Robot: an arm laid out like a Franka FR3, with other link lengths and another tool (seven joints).
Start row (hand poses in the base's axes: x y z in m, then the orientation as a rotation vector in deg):
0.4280, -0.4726, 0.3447, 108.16, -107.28, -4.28
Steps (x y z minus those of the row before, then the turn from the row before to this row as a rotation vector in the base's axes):
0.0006, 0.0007, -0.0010, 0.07, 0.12, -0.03
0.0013, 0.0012, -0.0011, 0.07, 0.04, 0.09
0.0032, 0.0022, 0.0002, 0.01, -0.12, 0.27
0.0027, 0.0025, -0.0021, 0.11, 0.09, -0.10
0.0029, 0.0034, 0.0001, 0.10, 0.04, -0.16
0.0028, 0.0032, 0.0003, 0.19, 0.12, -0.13
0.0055, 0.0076, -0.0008, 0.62, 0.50, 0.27
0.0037, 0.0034, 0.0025, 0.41, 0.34, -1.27
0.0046, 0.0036, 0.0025, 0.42, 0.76, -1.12
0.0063, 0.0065, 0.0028, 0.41, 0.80, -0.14
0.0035, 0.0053, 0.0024, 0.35, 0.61, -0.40
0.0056, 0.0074, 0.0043, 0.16, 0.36, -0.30
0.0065, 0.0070, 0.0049, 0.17, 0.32, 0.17
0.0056, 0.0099, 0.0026, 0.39, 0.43, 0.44
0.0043, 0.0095, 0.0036, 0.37, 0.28, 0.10
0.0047, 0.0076, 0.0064, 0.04, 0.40, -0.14
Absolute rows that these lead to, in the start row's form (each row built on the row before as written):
0.4286, -0.4719, 0.3437, 108.13, -107.25, -4.47
0.4299, -0.4707, 0.3426, 108.24, -107.16, -4.54
0.4331, -0.4685, 0.3428, 108.54, -106.98, -4.35
0.4358, -0.4660, 0.3407, 108.49, -107.05, -4.57
0.4387, -0.4626, 0.3408, 108.39, -107.21, -4.75
0.4415, -0.4594, 0.3411, 108.35, -107.31, -5.08
0.4470, -0.4518, 0.3403, 108.82, -106.90, -6.05
0.4507, -0.4484, 0.3428, 107.79, -108.02, -7.17
0.4553, -0.4448, 0.3453, 106.73, -108.70, -8.63
0.4616, -0.4383, 0.3481, 106.54, -108.40, -9.80
0.4651, -0.4330, 0.3505, 106.15, -108.46, -10.82
0.4707, -0.4256, 0.3548, 105.83, -108.54, -11.40
0.4772, -0.4186, 0.3597, 105.96, -108.20, -11.79
0.4828, -0.4087, 0.3623, 106.43, -107.58, -12.41
0.4871, -0.3992, 0.3659, 106.64, -107.38, -12.99
0.4918, -0.3916, 0.3723, 106.36, -107.26, -13.43

